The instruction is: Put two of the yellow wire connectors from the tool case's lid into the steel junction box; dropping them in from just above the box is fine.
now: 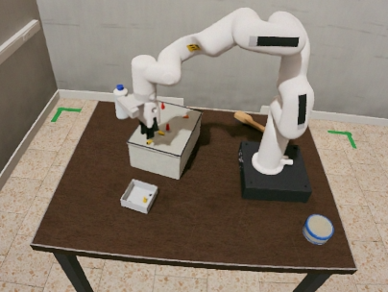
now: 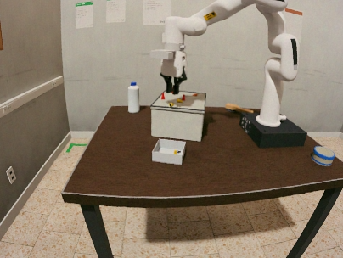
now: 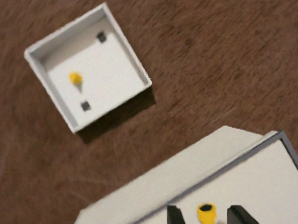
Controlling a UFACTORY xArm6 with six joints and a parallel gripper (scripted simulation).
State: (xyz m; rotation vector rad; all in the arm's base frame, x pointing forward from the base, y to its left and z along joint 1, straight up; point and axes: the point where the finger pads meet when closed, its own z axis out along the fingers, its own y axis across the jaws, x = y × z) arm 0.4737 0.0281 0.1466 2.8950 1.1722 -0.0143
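The red wire connector lies 60 mm behind my hand, 110 mm to the right of it and 70 mm below it. Also, from my hand: tool case (60 mm behind, 130 mm to the right, 110 mm below); then orange wire connector (130 mm behind, 200 mm to the right, 70 mm below); then wooden brush (450 mm behind, 350 mm to the right, 200 mm below).
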